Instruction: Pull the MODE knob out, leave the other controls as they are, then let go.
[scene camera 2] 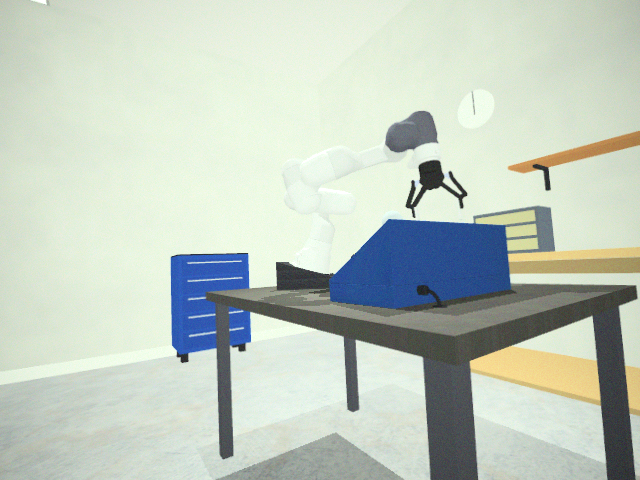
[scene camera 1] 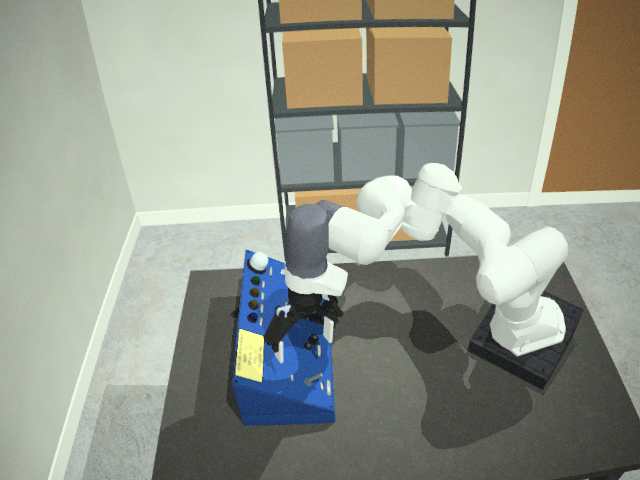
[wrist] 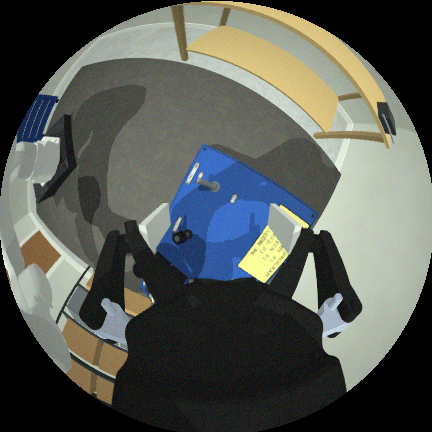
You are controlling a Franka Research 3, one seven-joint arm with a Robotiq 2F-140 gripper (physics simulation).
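Observation:
A blue sloped control box stands on the table. My gripper is open and empty, fingers down over its panel. A black knob-like control shows near one finger, at the left in the wrist view. A grey lever sits near one end. A green button, amber and blue buttons and a white dome line the upper edge. Labels are unreadable, so I cannot tell which control is MODE; the gripper hides part of the panel.
A yellow note lies on the panel. The arm's black base stands on the dark table. A shelf rack with boxes stands behind. A black cable leaves the box's rear.

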